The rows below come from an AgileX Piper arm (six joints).
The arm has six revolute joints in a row. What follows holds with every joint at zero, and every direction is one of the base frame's.
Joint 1 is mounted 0.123 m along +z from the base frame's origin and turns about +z.
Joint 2 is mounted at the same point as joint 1 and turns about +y.
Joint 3 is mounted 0.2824 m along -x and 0.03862 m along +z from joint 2 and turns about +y.
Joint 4 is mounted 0.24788 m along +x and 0.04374 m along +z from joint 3 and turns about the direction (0.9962, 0, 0.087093).
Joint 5 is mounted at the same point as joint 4 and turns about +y.
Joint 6 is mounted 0.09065 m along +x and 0.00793 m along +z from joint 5 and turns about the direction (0.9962, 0, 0.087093).
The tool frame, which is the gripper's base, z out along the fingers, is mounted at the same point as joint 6; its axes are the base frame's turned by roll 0, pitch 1.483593 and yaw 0 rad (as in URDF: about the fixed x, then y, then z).
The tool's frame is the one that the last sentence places.
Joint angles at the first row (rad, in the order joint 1, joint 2, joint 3, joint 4, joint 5, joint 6):
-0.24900, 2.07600, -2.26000, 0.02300, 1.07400, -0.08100
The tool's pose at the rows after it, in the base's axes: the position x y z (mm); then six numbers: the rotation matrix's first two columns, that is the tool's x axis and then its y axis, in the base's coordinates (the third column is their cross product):
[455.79 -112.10 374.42 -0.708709 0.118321 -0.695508 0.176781 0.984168 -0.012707]
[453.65 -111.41 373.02 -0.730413 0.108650 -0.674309 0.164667 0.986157 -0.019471]
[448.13 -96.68 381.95 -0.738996 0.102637 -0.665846 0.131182 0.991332 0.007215]
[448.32 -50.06 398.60 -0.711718 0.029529 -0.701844 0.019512 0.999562 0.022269]
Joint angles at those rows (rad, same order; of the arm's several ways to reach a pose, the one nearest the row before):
-0.24900, 2.07599, -2.26000, 0.04600, 1.07401, -0.08200
-0.24899, 2.07497, -2.25995, 0.04699, 1.10397, -0.09599
-0.22601, 2.05099, -2.25997, 0.07501, 1.14198, -0.09702
-0.12999, 2.02298, -2.27095, 0.10300, 1.13397, -0.10700

